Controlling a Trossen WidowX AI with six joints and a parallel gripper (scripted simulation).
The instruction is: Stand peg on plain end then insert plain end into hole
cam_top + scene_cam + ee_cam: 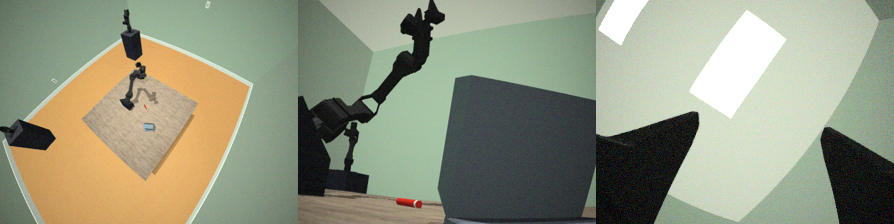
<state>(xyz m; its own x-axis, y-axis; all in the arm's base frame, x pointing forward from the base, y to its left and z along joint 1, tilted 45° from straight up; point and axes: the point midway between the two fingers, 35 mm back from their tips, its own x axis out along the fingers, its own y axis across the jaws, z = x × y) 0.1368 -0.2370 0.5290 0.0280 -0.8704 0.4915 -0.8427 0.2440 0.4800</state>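
The red peg lies 90 mm ahead of my gripper tip, 100 mm to the right of it and 670 mm below it. Round my gripper tip: sloped grey panel: 300 mm ahead, 310 mm to the right, 610 mm below.
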